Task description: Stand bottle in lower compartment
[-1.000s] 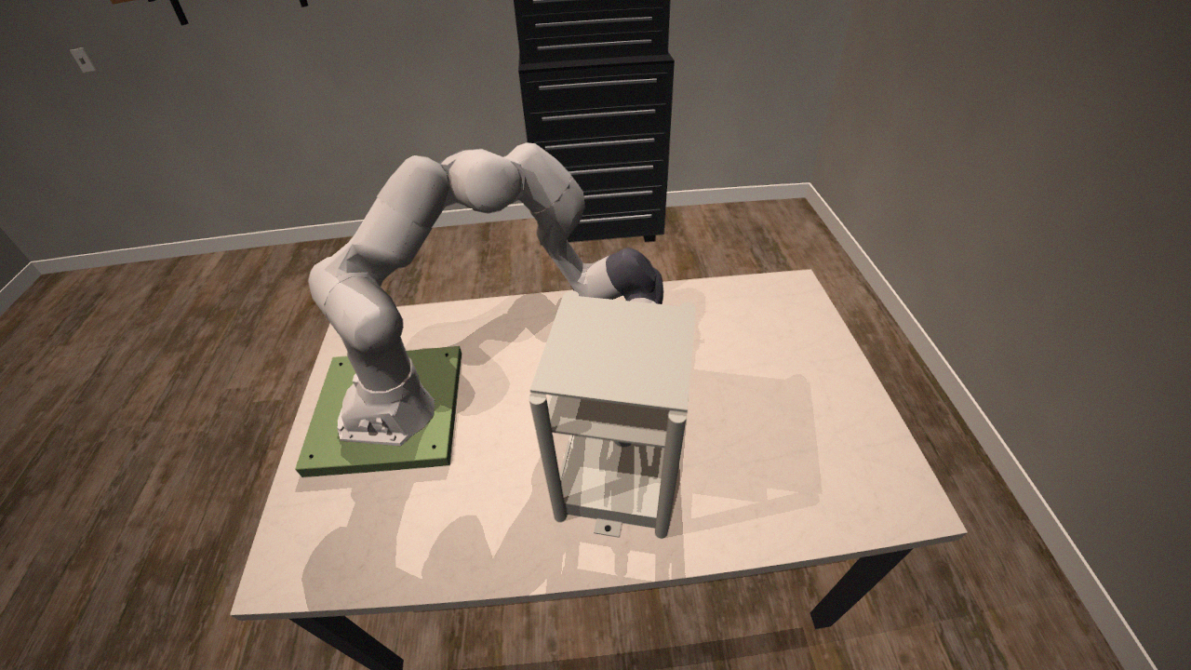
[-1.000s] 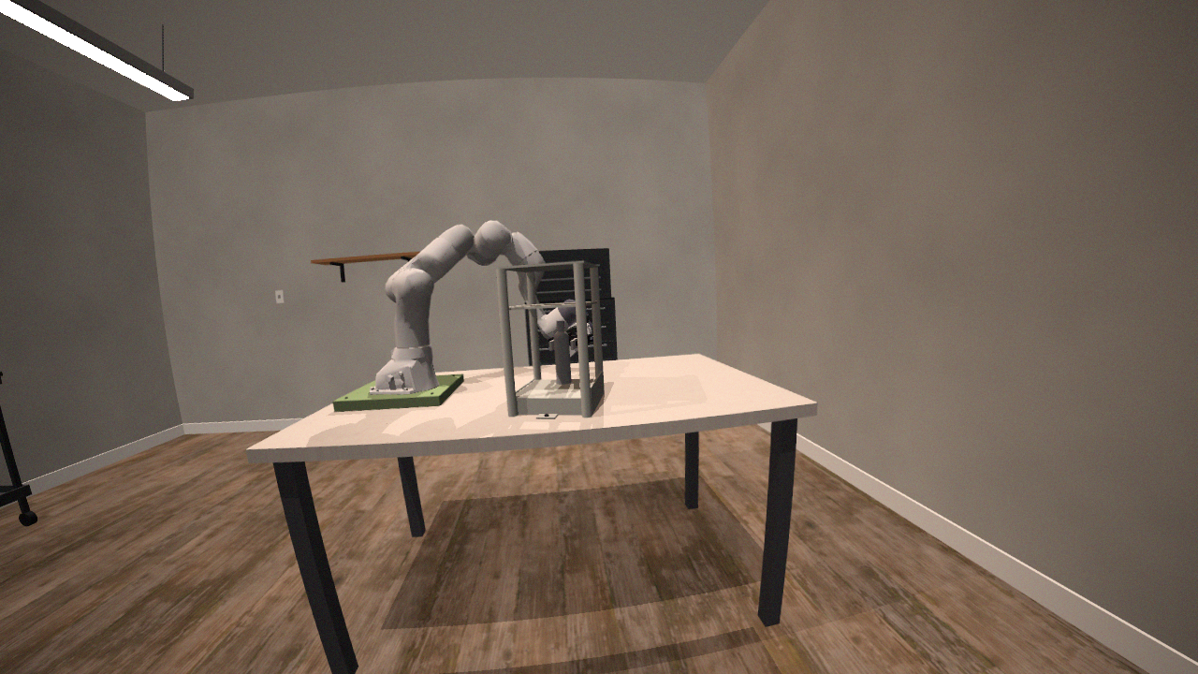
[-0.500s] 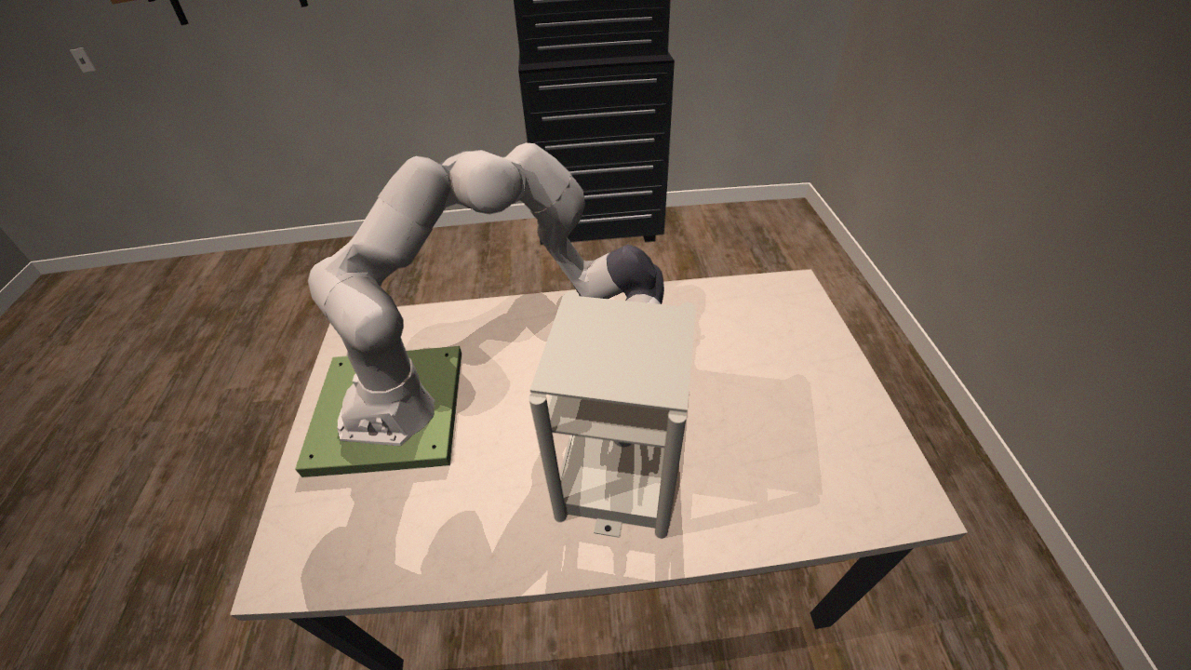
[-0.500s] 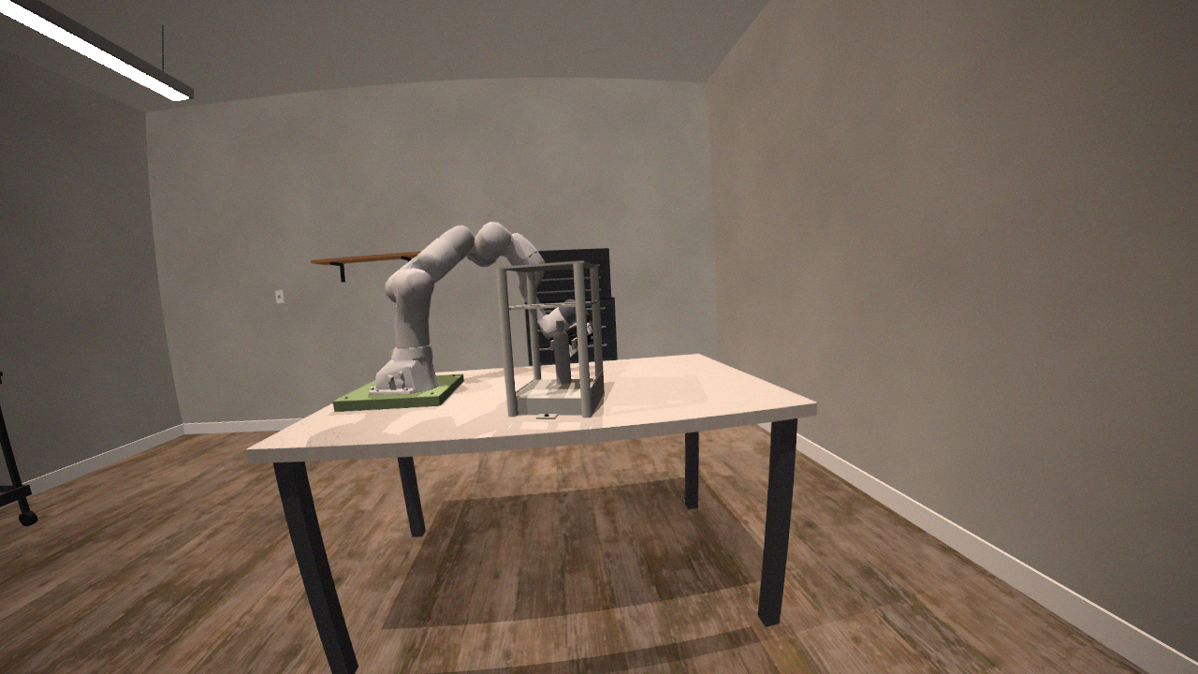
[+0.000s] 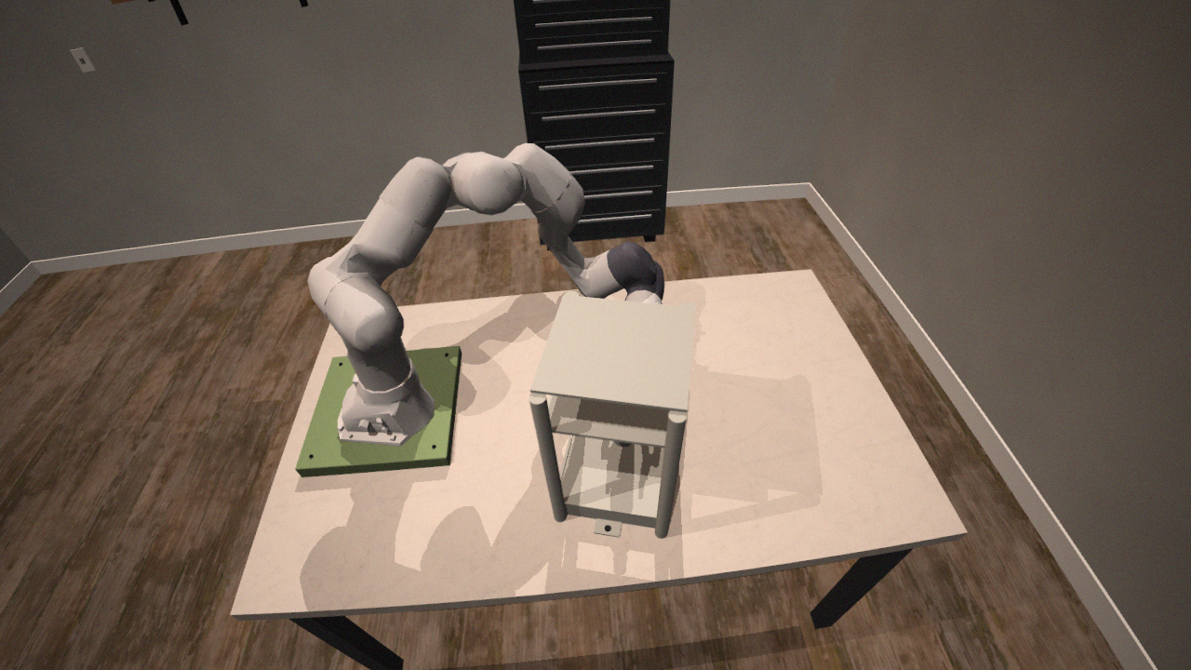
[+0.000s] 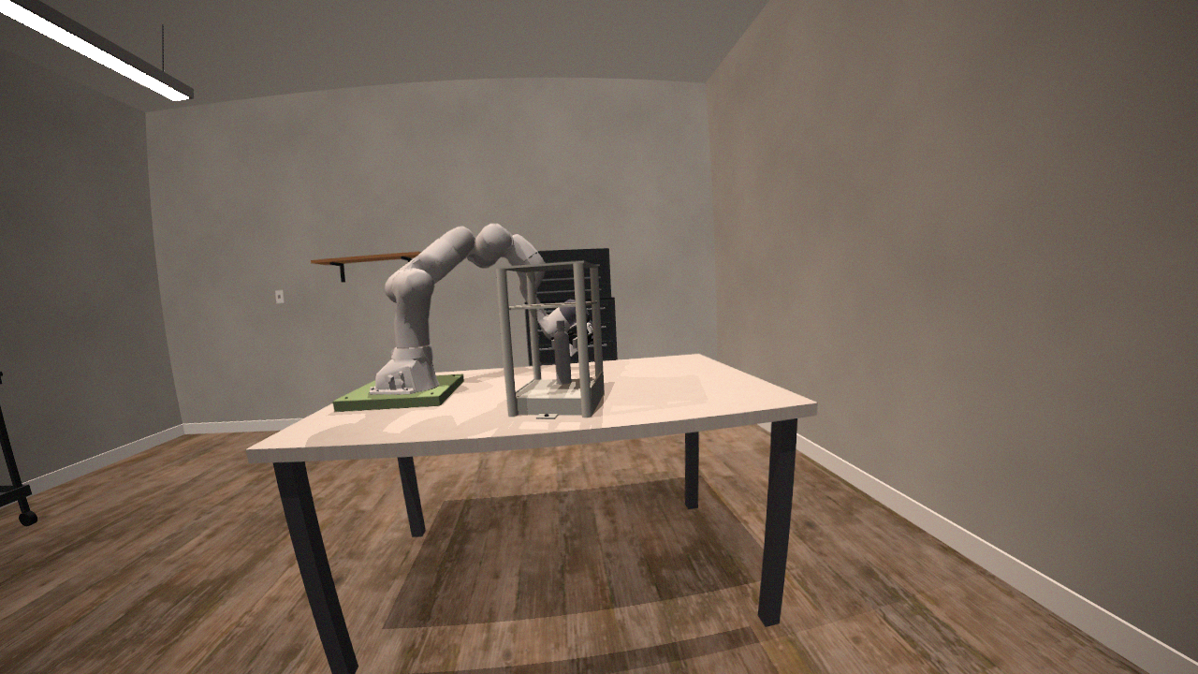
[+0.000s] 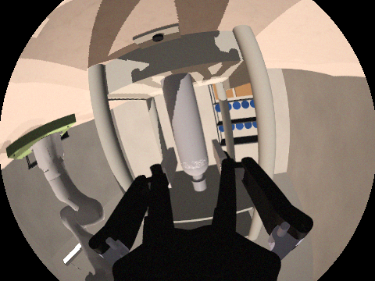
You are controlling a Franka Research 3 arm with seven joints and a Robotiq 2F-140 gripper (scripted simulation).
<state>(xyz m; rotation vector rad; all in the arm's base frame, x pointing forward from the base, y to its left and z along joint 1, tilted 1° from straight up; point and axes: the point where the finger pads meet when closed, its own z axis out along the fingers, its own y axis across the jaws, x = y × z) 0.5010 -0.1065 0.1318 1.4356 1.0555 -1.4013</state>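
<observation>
The grey bottle lies 10 mm behind my hand, 40 mm to the right of it and 10 mm above it. The rest, counted from my hand: shelving unit: 30 mm behind, 90 mm to the right, 30 mm above.
</observation>
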